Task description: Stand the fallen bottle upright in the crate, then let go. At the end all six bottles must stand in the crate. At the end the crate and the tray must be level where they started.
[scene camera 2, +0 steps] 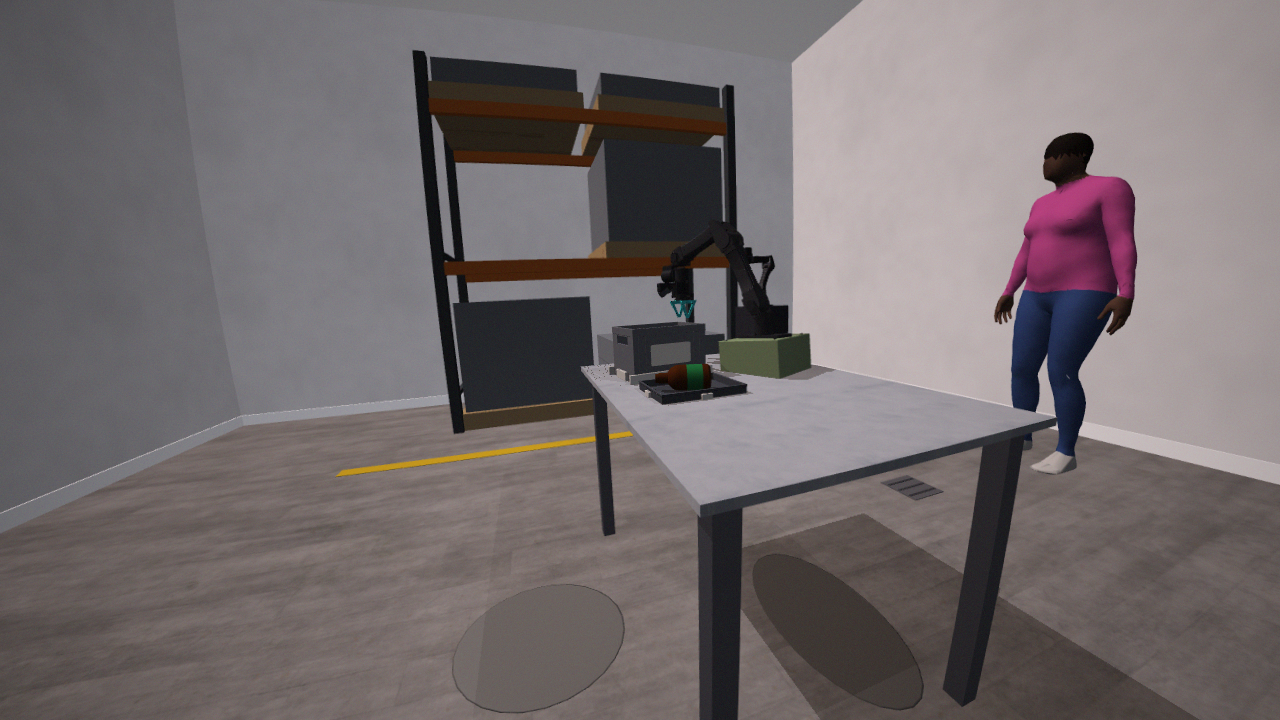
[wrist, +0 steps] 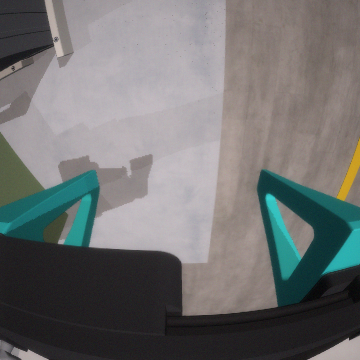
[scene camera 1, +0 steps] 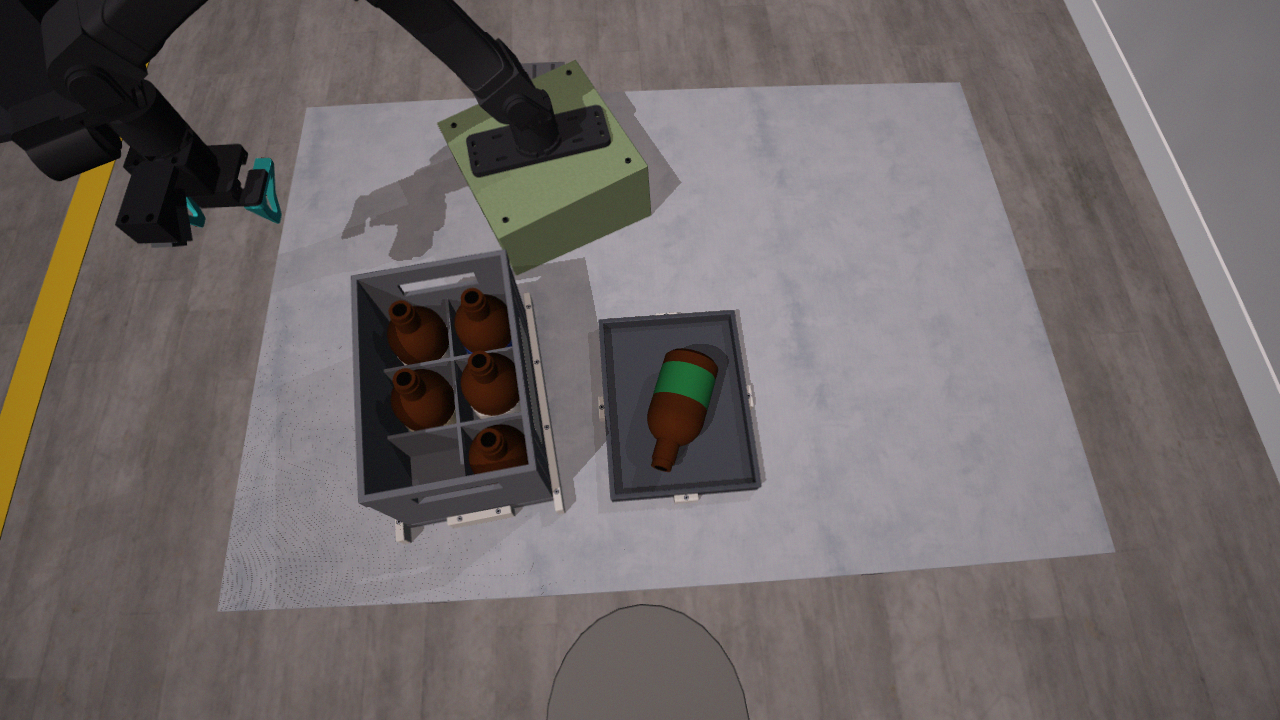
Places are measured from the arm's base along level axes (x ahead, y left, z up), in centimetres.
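Pixels of known places: gripper, fingertip midpoint: (scene camera 2: 683, 317) (wrist: 177, 178) (scene camera 1: 241, 221); arm's base, origin of the base link: (scene camera 2: 764, 337) (scene camera 1: 538, 142).
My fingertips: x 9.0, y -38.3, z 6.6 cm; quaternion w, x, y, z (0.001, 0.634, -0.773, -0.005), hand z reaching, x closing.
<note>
Ahead of a thing's pixels: the offset from my fingertips to its middle. "*": to the spot under its first point.
The fallen brown bottle @(dz -13.9, dx +32.3, dy +48.1 cm) (scene camera 1: 684, 398) (scene camera 2: 691, 376) with a green label lies on its side in the shallow dark tray (scene camera 1: 748, 447) (scene camera 2: 735, 387), its neck toward the tray's front edge in scene camera 1. The grey crate @(dz -9.4, dx +24.8, dy +21.5 cm) (scene camera 1: 452, 497) (scene camera 2: 631, 351) stands level left of the tray. Several brown bottles stand upright in it; its front left compartment is empty. My gripper (scene camera 1: 234, 217) (scene camera 2: 682, 309) (wrist: 177, 178) is open and empty, high up beyond the table's left edge in scene camera 1, away from the crate and the bottle.
The arm stands on a green block (scene camera 1: 581, 210) (scene camera 2: 760, 356) behind the crate and the tray. Light strips @(* dz -15.1, dx +29.0, dy +31.0 cm) (scene camera 1: 544, 420) with screws lie along the crate's right and front sides; small blocks @(* dz -16.6, dx +42.8, dy +46.7 cm) (scene camera 1: 686, 497) edge the tray. A person (scene camera 2: 1074, 232) stands behind the table, and a shelf rack (scene camera 2: 429, 223) stands at the back.
</note>
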